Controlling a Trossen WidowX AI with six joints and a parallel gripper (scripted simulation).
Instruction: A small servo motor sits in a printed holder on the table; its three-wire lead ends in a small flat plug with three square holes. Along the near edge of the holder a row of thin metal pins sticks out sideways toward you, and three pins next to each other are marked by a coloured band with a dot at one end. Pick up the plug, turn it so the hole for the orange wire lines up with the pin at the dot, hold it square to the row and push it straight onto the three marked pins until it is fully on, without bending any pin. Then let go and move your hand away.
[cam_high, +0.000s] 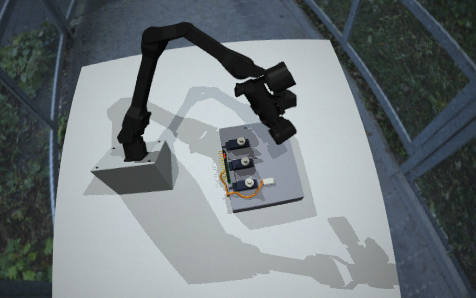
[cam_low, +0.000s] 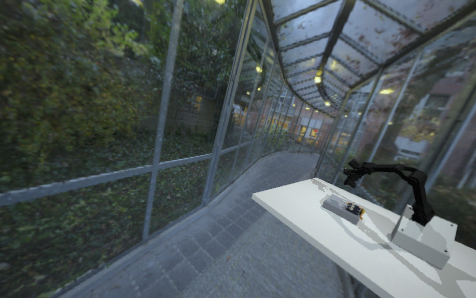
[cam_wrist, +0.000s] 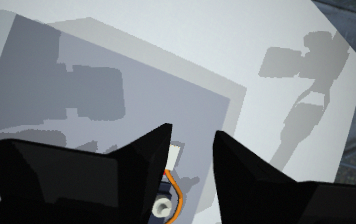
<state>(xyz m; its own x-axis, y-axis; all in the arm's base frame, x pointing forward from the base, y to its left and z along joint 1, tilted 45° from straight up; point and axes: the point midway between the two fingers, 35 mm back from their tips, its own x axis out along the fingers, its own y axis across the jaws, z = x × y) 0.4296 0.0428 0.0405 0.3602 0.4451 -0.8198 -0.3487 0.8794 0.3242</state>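
Right now my gripper tip is 180 mm past the red band, 10 mm to the right of it and 140 mm above it. Also, from my gripper tip: pale dot: 180 mm behind, 10 mm to the left, 140 mm below; then grey holder: 20 mm behind, 190 mm below.
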